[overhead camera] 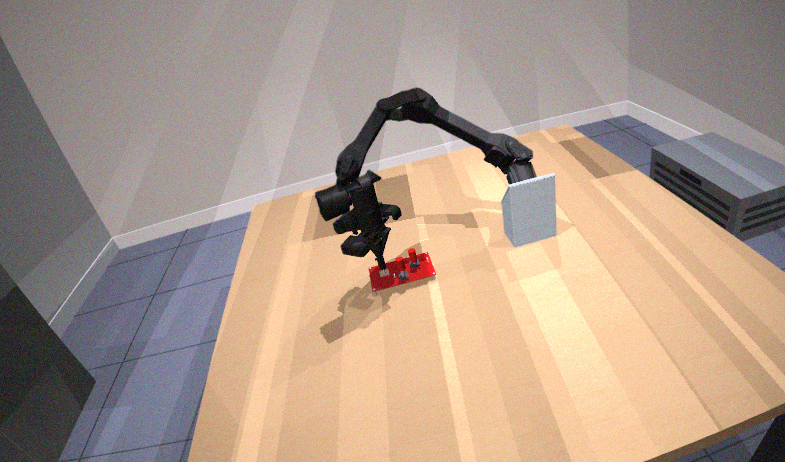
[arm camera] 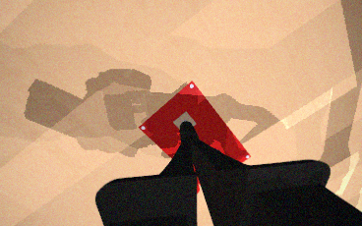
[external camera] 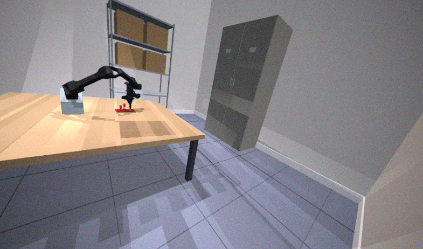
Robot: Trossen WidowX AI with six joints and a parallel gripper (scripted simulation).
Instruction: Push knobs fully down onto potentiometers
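Right now my gripper tip is 1 cm above the black knob.
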